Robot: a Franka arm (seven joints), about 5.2 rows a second.
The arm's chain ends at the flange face. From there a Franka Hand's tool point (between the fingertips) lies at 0.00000 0.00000 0.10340 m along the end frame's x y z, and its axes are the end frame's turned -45 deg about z.
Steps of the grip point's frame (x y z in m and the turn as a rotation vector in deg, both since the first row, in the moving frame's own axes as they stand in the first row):
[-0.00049, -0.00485, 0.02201, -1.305, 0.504, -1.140]
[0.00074, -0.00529, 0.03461, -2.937, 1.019, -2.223]
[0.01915, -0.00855, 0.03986, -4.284, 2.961, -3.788]
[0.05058, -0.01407, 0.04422, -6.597, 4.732, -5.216]
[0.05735, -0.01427, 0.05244, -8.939, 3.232, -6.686]
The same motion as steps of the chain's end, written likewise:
[-0.00609, -0.00408, 0.02204, -0.566, 1.279, -1.140]
[-0.00831, -0.00661, 0.03476, -1.356, 2.797, -2.223]
[-0.00179, -0.02097, 0.04029, -0.936, 5.123, -3.788]
[0.01132, -0.04743, 0.04526, -1.319, 8.011, -5.216]
[0.01461, -0.05697, 0.05386, -4.035, 8.606, -6.686]

